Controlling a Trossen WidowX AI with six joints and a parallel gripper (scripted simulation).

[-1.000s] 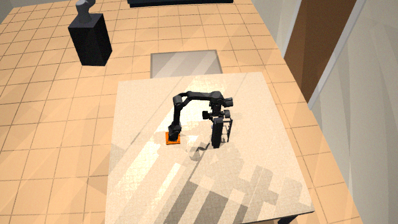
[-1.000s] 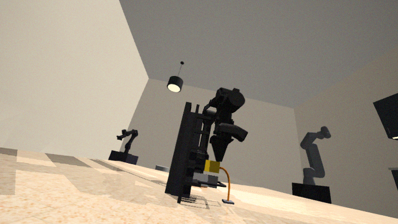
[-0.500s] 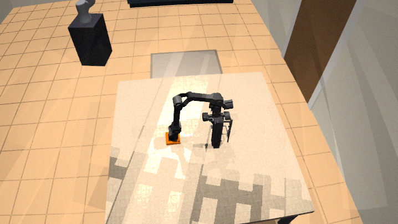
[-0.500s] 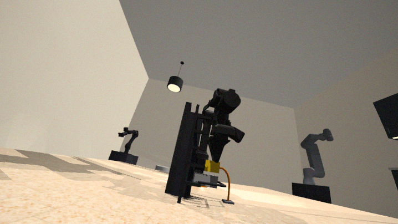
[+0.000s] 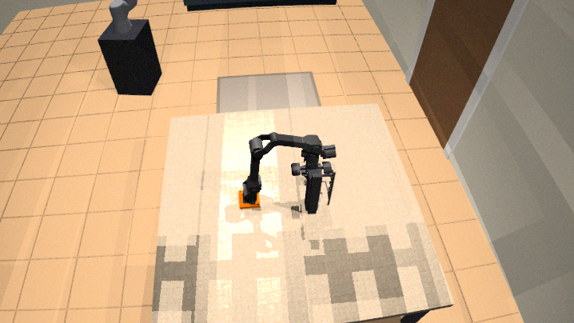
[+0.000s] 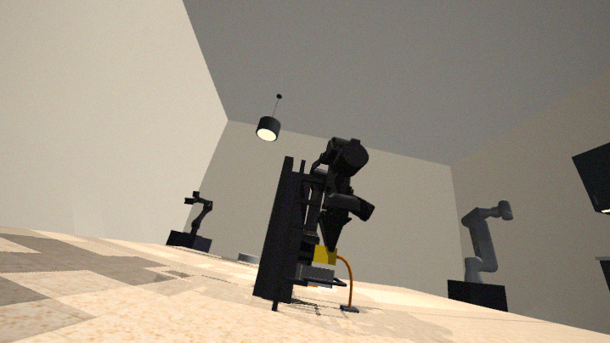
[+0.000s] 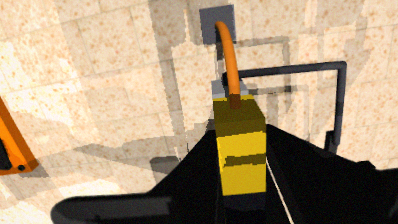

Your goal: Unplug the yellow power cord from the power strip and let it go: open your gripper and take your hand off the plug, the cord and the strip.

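Now: the yellow plug 10 mm ahead of my gripper tip and 30 mm to the right of it. The rest, counted from my gripper tip: dark base (10 mm behind, 50 mm to the left, 100 mm below).
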